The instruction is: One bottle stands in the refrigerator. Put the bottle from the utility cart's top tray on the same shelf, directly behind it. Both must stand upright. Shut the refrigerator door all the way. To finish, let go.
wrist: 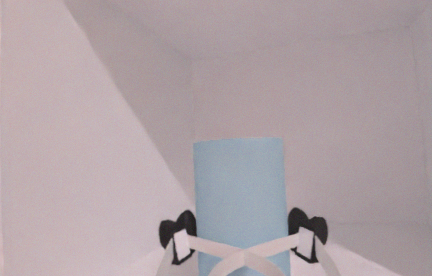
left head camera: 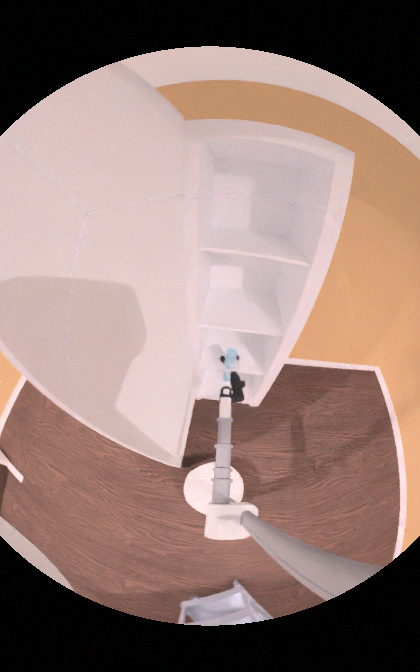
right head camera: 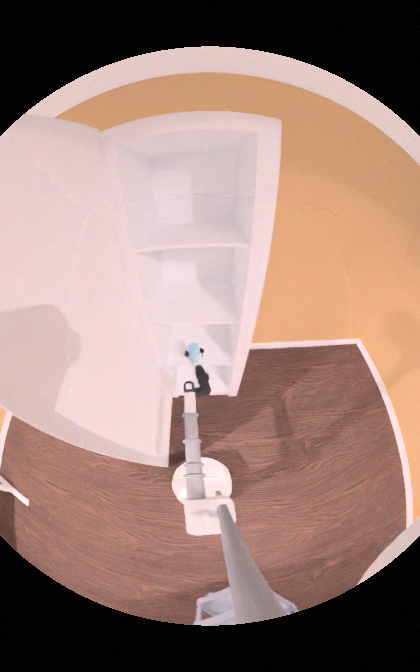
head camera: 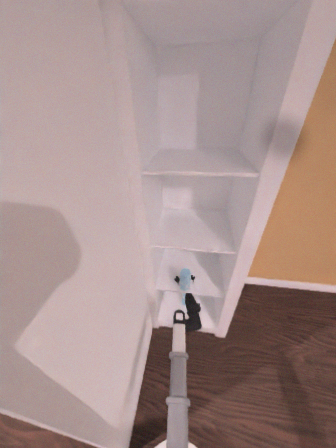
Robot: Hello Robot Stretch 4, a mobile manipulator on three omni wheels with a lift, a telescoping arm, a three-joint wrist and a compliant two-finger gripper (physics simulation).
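Frame: origin at the robot's base, x ahead, y left, z up, level; centimetres.
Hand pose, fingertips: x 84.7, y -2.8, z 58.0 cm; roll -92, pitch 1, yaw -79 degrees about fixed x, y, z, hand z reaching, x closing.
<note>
After its pixels a point has its place.
My gripper [head camera: 185, 279] {x 84.7, y -2.8, z 58.0 cm} [left head camera: 230, 358] [right head camera: 194, 353] [wrist: 241, 225] {x 84.7, y -2.8, z 58.0 cm} is shut on a light blue bottle [head camera: 185, 274] {x 79.8, y -3.3, z 65.5 cm} [left head camera: 231, 353] [right head camera: 194, 348] [wrist: 240, 185] {x 78.1, y -4.1, z 62.3 cm}, with a dark fingertip against each side. The bottle looks upright, low in the refrigerator [head camera: 264, 200] {x 74.3, y -32.9, z 119.4 cm} [left head camera: 322, 260] [right head camera: 260, 225]. A narrow light blue part shows below it in the head view, partly hidden by the wrist; I cannot tell whether it belongs to this bottle. No second bottle can be made out clearly. The refrigerator door [head camera: 65, 150] {x 45.1, y 23.5, z 144.9 cm} [left head camera: 125, 240] [right head camera: 100, 325] stands open on the left.
The telescoping arm [head camera: 178, 380] {x 29.1, y -0.1, z 69.5 cm} [left head camera: 223, 435] reaches in from the front, right of the open door. Part of the utility cart [left head camera: 212, 597] shows behind the robot at the bottom of the left head view. An orange wall [head camera: 300, 225] {x 126.4, y -92.4, z 71.8 cm} stands right of the refrigerator.
</note>
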